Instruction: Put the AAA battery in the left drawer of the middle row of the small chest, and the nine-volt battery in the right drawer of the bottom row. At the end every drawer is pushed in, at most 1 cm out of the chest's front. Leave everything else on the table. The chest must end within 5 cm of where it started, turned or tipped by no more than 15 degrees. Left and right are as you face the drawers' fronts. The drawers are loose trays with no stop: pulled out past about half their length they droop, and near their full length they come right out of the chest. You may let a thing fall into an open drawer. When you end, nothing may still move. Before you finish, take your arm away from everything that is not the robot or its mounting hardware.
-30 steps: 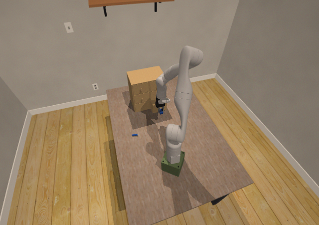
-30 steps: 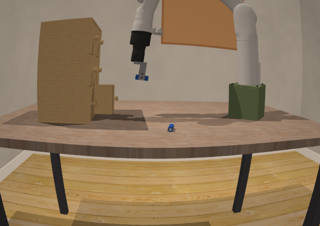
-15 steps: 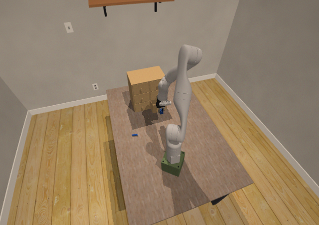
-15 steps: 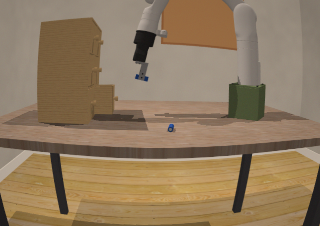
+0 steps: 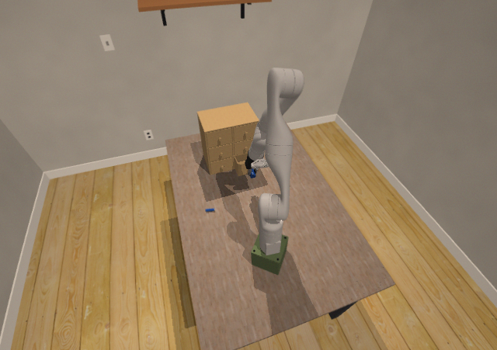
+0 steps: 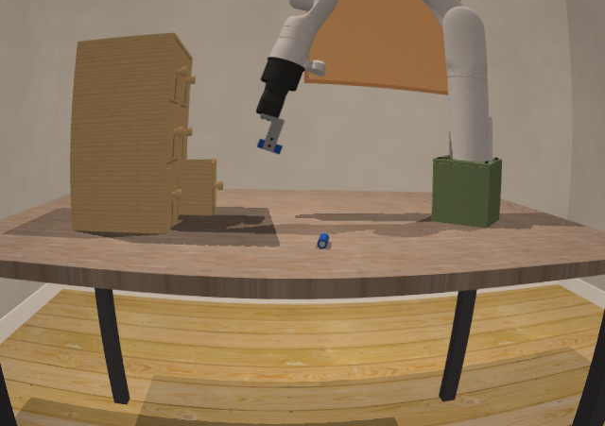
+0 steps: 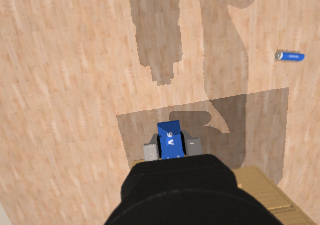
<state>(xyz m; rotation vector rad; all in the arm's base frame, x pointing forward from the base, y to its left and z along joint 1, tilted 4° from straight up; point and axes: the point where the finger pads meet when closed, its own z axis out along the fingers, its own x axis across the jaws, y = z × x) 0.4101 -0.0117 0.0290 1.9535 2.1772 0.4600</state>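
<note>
The red cylinder battery is 20 cm ahead of my hand, 13 cm to the left of it and 2 cm below it. From my hand the other things lie so: blue AAA battery (25 cm to the left, 14 cm below, 10 cm behind); blue nine-volt battery (1 cm below, 1 cm ahead).
</note>
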